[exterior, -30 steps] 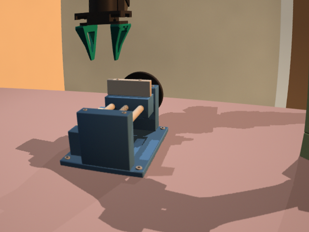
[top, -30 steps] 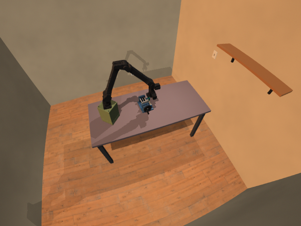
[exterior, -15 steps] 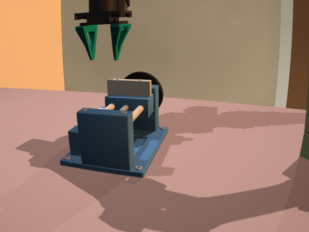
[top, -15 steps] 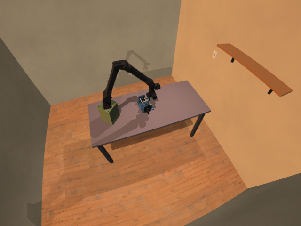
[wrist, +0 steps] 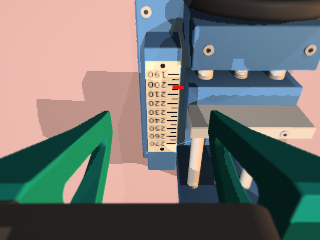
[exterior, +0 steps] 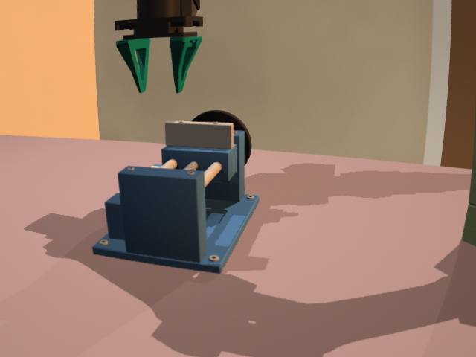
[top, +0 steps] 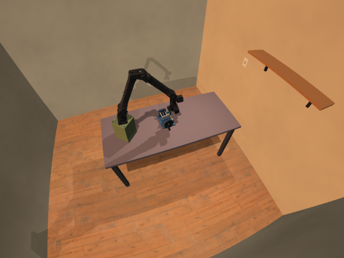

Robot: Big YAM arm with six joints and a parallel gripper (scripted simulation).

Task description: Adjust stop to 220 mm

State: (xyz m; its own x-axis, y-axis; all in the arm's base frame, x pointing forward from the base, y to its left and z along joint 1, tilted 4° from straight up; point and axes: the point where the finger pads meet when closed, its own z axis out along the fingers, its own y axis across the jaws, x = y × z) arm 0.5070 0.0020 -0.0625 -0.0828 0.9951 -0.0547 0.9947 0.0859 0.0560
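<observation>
The black crank handle is 70 mm behind my hand, 80 mm to the right of it and 120 mm below it. The rest, counted from my hand: grey stop plate 50 mm behind, 30 mm to the left, 70 mm below.
</observation>
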